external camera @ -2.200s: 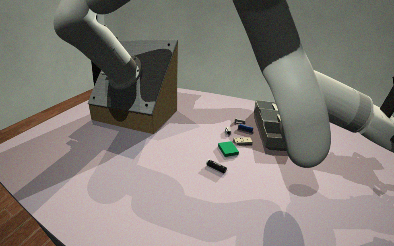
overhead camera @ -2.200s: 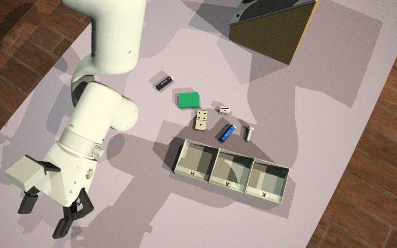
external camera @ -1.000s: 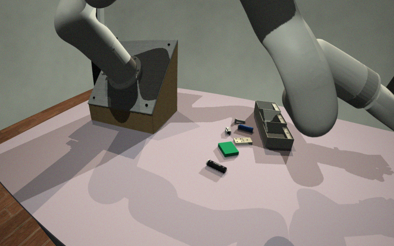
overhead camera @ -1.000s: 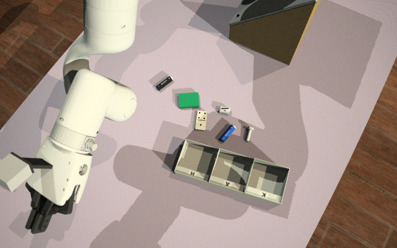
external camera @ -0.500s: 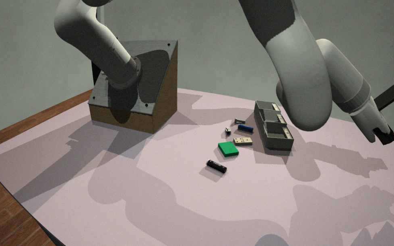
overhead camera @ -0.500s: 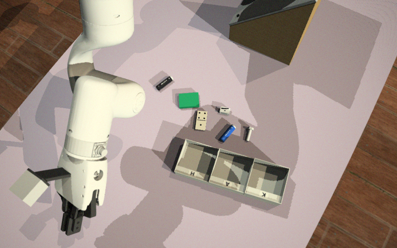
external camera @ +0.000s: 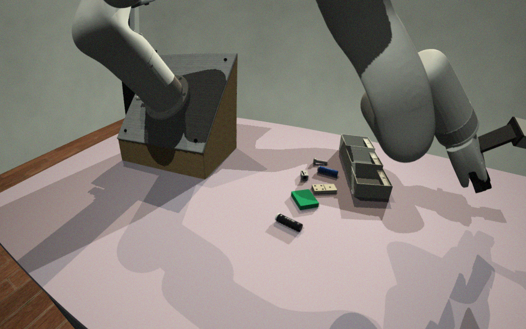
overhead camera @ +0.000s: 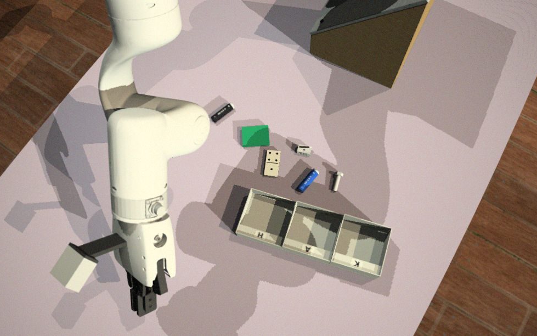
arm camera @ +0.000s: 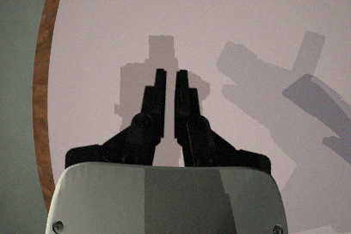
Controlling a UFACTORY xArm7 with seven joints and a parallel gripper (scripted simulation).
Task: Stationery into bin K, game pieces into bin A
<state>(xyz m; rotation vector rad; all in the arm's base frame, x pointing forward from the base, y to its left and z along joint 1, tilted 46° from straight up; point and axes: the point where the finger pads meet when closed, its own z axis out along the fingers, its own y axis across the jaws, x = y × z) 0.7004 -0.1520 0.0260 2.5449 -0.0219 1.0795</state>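
Right now the three-part bin row is 22 cm behind my hand, 19 cm to the left of it and 8 cm below it. The rest, counted from my hand: domino: 31 cm behind, 6 cm to the left, 10 cm below; then blue battery: 30 cm behind, 14 cm to the left, 10 cm below; then green block: 35 cm behind, 1 cm to the left, 10 cm below.
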